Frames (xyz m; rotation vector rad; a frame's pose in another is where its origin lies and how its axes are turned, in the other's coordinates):
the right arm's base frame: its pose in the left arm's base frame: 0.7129 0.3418 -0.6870 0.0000 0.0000 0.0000
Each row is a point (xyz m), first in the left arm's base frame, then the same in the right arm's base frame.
Working: the left arm's base frame: its pose in the right arm's base frame: -0.7129 -0.3418 0.6870 0.0000 0.0000 0.0000

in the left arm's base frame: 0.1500 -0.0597 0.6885
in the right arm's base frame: -0.5629 -0.4015 1.3755
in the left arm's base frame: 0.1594 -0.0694 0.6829
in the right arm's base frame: -0.5535 -0.4112 1.3699
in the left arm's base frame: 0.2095 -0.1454 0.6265
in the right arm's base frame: -0.5034 -0.4872 1.3135
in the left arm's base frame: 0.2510 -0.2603 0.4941
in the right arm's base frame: -0.4619 -0.6021 1.1811
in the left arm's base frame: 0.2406 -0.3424 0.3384
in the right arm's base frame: -0.4723 -0.6842 1.0254
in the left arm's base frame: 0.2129 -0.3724 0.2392
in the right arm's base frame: -0.5000 -0.7142 0.9262
